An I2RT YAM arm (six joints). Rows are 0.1 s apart.
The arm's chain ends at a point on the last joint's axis. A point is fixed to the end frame.
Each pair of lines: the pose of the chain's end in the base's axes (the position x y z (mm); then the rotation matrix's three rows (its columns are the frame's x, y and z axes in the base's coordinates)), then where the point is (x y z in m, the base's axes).
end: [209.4, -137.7, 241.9], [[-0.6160, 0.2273, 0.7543], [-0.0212, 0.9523, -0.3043], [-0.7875, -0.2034, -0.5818]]
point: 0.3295 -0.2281 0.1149
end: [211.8, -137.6, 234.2], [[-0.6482, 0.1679, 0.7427], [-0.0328, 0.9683, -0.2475], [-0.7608, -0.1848, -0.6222]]
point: 0.3307 -0.2180 0.0995
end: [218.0, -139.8, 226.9], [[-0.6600, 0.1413, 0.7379], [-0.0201, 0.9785, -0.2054], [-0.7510, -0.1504, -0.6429]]
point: 0.3365 -0.2121 0.0874
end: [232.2, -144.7, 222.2], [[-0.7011, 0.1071, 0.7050], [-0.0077, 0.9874, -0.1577], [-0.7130, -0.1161, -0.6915]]
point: 0.3444 -0.2078 0.0733
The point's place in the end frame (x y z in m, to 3 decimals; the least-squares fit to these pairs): 0.028 -0.033 0.192
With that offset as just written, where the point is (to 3 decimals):
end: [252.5, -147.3, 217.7], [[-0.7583, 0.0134, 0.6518], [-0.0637, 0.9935, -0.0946], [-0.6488, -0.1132, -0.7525]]
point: 0.356 -0.200 0.059
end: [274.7, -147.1, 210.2], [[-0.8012, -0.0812, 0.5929], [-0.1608, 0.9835, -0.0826], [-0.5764, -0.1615, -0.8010]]
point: 0.369 -0.200 0.046
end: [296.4, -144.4, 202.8], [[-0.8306, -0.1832, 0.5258], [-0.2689, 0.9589, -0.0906], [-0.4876, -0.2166, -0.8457]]
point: 0.380 -0.201 0.034
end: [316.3, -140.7, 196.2], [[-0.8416, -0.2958, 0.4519], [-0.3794, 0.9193, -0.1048], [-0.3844, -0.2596, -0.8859]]
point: 0.389 -0.202 0.024
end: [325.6, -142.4, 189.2], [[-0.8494, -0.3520, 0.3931], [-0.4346, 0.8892, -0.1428], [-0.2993, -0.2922, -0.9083]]
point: 0.389 -0.211 0.016
